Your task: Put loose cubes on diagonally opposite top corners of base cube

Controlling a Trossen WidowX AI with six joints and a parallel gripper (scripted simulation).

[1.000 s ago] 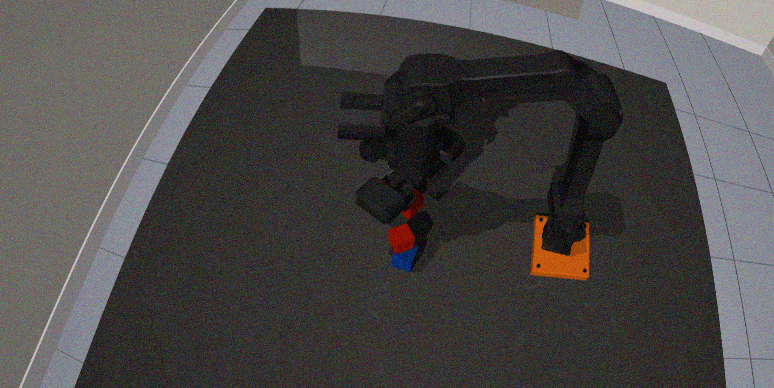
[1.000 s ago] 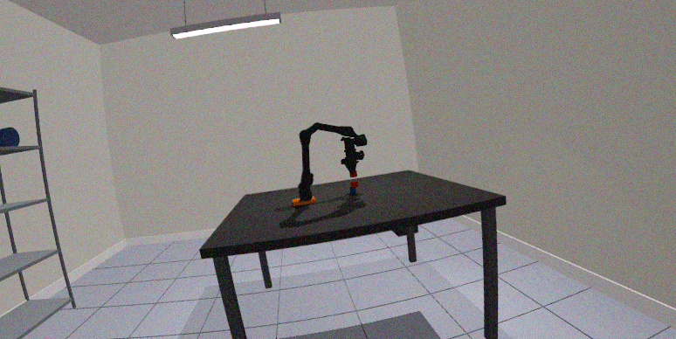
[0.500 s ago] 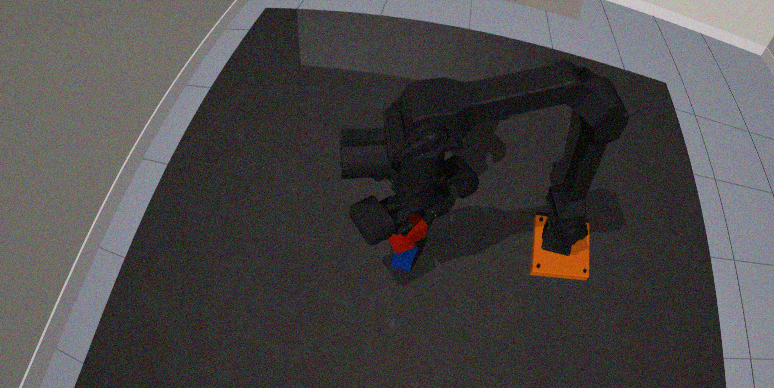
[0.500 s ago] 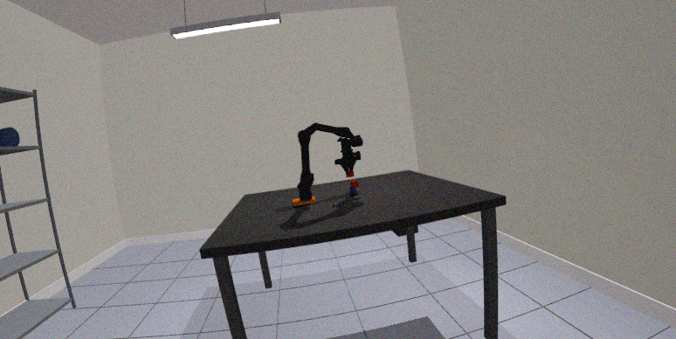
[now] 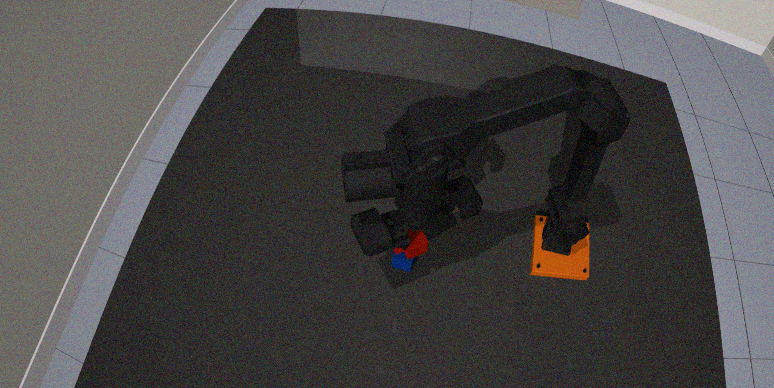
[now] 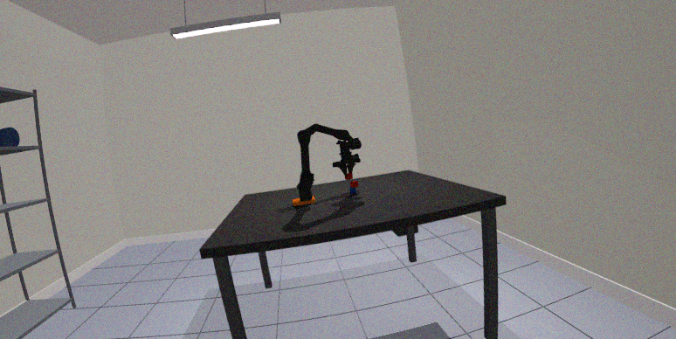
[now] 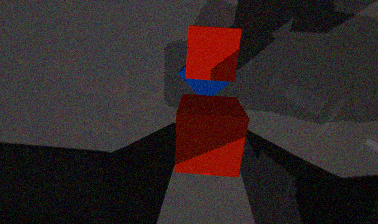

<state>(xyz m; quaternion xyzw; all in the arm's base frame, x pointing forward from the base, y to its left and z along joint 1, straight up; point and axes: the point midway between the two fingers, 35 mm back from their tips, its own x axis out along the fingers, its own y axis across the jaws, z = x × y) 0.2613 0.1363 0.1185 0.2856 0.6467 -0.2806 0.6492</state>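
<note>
The blue cube is 10 mm ahead of my gripper tip, 20 mm to the right of it and 80 mm below it. The rest, counted from my gripper tip: red cube: right at my gripper tip.
</note>
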